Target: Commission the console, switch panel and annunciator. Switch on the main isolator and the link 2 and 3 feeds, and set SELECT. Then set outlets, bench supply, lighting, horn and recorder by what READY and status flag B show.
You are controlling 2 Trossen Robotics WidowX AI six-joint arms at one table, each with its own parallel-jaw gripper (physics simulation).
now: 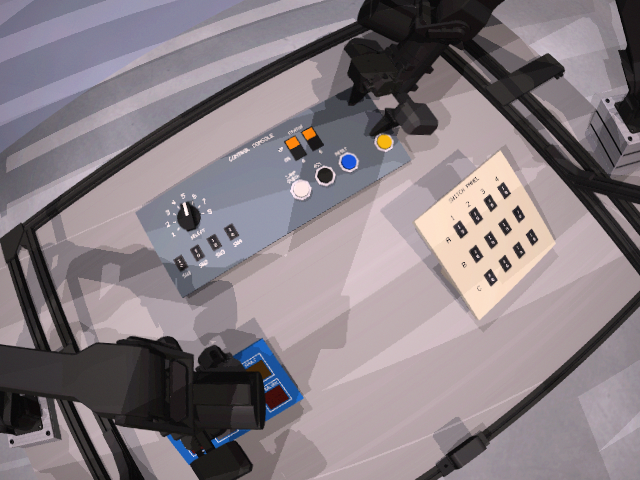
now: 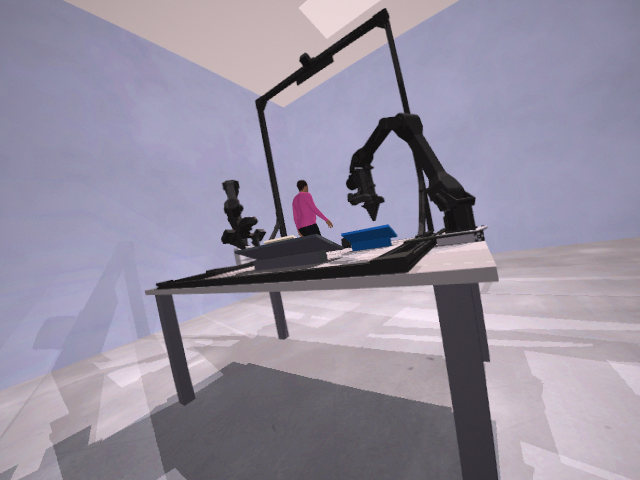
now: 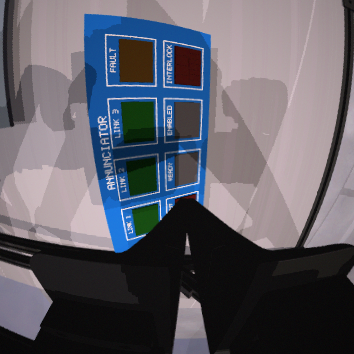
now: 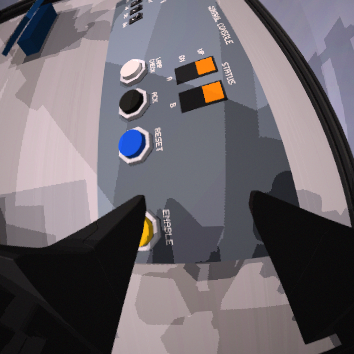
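Seen in the pictures: left gripper, fingertip midpoint: (image 2: 374,221) (image 3: 185,204); right gripper, fingertip midpoint: (image 1: 361,119) (image 4: 197,199); left arm's base at its link origin: (image 1: 25,414) (image 2: 461,230); right arm's base at its link origin: (image 1: 635,116).
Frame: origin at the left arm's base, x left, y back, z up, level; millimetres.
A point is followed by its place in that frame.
Observation:
The grey console (image 1: 258,206) @(z 30, x 200, y -490 mm) (image 2: 294,246) @(z 41, x 238, y -436 mm) (image 4: 185,165) @(z 41, x 267, y -654 mm) has its SELECT knob (image 1: 188,217) @(z 63, x 203, y -388 mm) pointing at 5. Status flags A (image 1: 292,143) @(z 54, x 272, y -567 mm) (image 4: 205,66) @(z 54, x 274, y -569 mm) and B (image 1: 309,134) @(z 54, x 279, y -596 mm) (image 4: 213,92) @(z 54, x 281, y -598 mm) show orange on the UP side. My right gripper (image 1: 362,117) @(z 56, x 275, y -679 mm) (image 4: 197,199) @(z 56, x 275, y -679 mm) is open and empty above the console's end, one finger partly hiding the yellow ENABLE button (image 4: 146,231) @(z 39, x 247, y -702 mm). My left gripper (image 3: 185,204) @(z 78, x -99, y -342 mm) (image 2: 373,217) @(z 78, x -99, y -342 mm) is shut and empty above the blue annunciator (image 3: 95,75) @(z 51, x -20, y -403 mm) (image 2: 369,232) @(z 38, x -44, y -334 mm). Its READY (image 3: 187,169) @(z 20, x -103, y -344 mm) and ENABLED (image 3: 187,121) @(z 20, x -90, y -386 mm) windows are grey. The cream switch panel (image 1: 480,304) @(z 17, x -51, y -739 mm) has rocker switches, settings too small to tell.
White (image 1: 300,189) @(z 35, x 202, y -556 mm), black (image 1: 324,175) @(z 35, x 212, y -596 mm) and blue (image 1: 348,161) @(z 35, x 222, y -638 mm) buttons line the console, and SW1 to SW4 sit below the knob. A black frame (image 1: 196,121) @(z -20, x 451, y -421 mm) edges the table. A person in pink (image 2: 306,209) stands behind the table.

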